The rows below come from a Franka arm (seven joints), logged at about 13 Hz.
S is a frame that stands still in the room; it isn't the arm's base.
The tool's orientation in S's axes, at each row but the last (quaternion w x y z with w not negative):
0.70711, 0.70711, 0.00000, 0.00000
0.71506, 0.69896, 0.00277, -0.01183
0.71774, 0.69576, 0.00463, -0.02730
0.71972, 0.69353, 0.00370, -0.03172
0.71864, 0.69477, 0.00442, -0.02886
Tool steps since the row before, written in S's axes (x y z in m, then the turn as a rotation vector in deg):
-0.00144, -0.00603, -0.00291, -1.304, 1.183, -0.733
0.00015, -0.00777, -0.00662, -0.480, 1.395, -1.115
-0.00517, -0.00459, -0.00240, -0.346, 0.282, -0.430
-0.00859, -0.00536, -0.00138, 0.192, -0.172, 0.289
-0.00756, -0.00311, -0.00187, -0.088, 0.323, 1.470
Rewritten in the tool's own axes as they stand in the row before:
-0.00144, -0.00291, 0.00603, -1.304, -0.733, -1.183
0.00039, -0.00679, 0.00761, -0.475, -1.093, -1.414
-0.00490, -0.00277, 0.00467, -0.336, -0.437, -0.285
-0.00829, -0.00201, 0.00563, 0.184, 0.292, 0.175
-0.00735, -0.00233, 0.00330, -0.168, 1.474, -0.269

